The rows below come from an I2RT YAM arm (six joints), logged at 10 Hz.
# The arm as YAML. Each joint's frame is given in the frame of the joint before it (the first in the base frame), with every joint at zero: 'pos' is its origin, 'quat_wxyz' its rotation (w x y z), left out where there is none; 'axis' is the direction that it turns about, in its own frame. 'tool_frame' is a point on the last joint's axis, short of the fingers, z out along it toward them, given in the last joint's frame.
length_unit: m
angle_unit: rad
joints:
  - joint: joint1
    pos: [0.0, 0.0, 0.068]
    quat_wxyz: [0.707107, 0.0, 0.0, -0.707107]
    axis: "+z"
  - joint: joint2
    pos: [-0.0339, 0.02, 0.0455]
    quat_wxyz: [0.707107, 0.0, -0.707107, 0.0]
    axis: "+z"
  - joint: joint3
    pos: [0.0, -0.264, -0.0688]
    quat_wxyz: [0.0, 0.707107, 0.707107, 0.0]
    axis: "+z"
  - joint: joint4
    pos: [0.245, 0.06, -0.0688]
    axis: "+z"
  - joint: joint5
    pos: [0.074, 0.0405, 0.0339]
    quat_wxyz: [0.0, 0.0, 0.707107, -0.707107]
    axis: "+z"
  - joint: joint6
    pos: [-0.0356, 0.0, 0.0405]
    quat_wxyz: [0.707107, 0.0, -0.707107, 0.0]
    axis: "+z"
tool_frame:
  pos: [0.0, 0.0, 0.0]
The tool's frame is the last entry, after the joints.
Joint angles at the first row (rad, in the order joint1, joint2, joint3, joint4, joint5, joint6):
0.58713 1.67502 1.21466 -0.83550 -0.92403 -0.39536
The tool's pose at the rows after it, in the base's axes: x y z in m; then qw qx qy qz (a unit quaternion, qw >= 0):
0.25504 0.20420 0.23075 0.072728 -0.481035 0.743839 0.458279
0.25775 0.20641 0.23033 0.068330 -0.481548 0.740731 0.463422
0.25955 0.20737 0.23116 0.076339 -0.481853 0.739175 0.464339
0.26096 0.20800 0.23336 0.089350 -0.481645 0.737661 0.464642
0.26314 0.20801 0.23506 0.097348 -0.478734 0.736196 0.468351
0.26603 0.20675 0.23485 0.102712 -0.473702 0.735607 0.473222
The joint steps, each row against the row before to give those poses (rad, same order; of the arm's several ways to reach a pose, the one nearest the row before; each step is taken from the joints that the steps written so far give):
-0.00039 0.03303 0.04512 -0.04734 -0.02048 -0.04312
0.00024 0.01813 0.01898 -0.01396 -0.01263 -0.00951
-0.00067 -0.00044 0.00067 0.02150 -0.00120 0.00887
-0.00069 -0.00840 -0.00459 0.03453 0.00124 0.01778
-0.00403 -0.00234 0.00056 0.02188 -0.00730 0.01422
-0.00852 0.00151 -0.00219 0.01909 -0.01096 0.01090

